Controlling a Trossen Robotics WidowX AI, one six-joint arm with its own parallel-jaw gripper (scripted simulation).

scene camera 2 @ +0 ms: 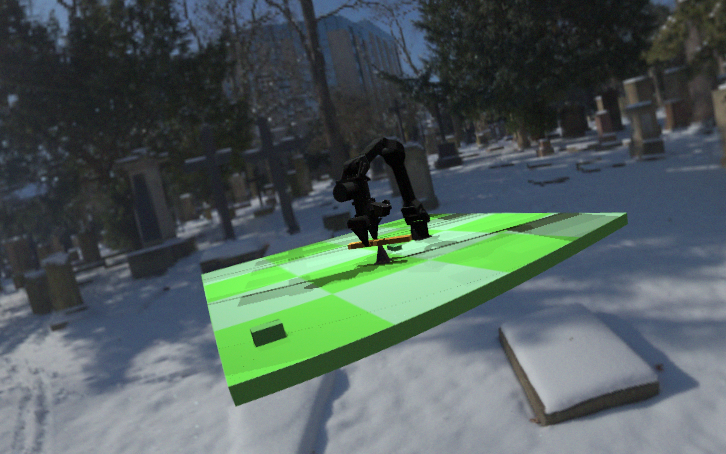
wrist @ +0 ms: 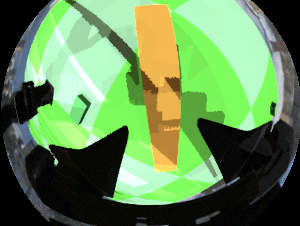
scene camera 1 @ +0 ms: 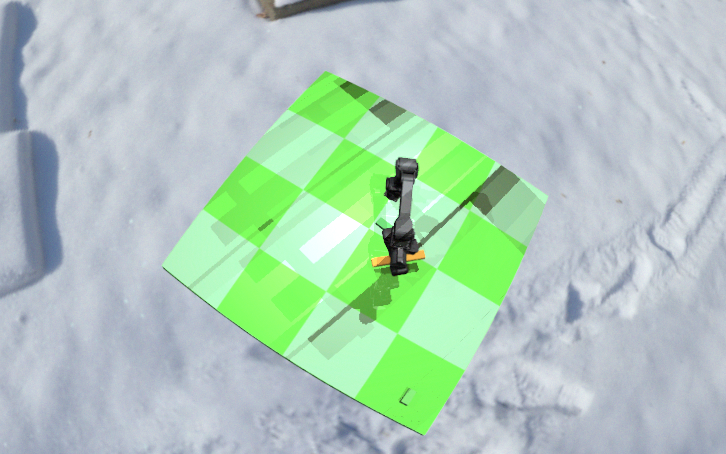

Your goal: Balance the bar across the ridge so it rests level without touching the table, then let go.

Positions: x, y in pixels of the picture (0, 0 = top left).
Scene:
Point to an orange bar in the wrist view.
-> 158, 58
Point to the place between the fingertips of my gripper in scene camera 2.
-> At 371, 243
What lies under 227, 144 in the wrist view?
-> My gripper.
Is my gripper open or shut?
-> Open.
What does my gripper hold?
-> Nothing.

